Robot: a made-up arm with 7 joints.
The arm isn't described. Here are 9 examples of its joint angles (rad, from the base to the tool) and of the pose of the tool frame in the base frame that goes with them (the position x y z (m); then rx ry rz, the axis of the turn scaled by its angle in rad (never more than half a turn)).
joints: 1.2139 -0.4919 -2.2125 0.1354 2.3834 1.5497 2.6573
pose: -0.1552 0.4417 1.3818 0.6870 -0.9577 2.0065
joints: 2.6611 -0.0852 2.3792 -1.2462 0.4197 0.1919 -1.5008
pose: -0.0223 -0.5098 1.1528 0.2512 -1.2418 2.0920
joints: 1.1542 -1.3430 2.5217 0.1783 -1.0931 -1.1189 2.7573
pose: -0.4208 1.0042 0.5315 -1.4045 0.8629 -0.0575
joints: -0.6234 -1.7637 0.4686 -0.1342 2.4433 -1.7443 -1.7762
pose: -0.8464 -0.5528 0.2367 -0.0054 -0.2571 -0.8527
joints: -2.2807 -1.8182 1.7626 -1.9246 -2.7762 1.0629 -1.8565
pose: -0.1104 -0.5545 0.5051 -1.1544 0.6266 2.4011
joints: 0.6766 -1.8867 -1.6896 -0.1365 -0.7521 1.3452 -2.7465
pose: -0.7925 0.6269 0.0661 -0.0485 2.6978 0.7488
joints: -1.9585 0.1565 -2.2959 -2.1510 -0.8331 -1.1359 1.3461
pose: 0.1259 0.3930 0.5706 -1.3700 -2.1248 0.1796
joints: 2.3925 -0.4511 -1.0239 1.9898 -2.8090 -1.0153 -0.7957
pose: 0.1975 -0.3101 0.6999 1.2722 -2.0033 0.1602
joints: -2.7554 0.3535 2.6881 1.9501 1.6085 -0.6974 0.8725
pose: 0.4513 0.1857 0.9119 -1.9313 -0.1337 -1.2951
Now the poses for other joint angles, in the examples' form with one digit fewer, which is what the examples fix.
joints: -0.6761 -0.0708 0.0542 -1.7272 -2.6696 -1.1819 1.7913
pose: -0.420 -0.437 0.935 0.274 -0.858 1.820
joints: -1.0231 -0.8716 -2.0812 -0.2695 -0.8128 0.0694 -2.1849
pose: -0.322 -0.774 1.225 0.812 -0.170 -0.082
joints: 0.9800 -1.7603 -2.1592 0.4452 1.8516 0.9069 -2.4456
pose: -0.446 0.970 0.176 -0.994 0.570 0.975
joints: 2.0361 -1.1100 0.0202 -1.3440 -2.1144 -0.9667 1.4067
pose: 0.303 0.850 0.282 -1.631 -0.644 -0.082
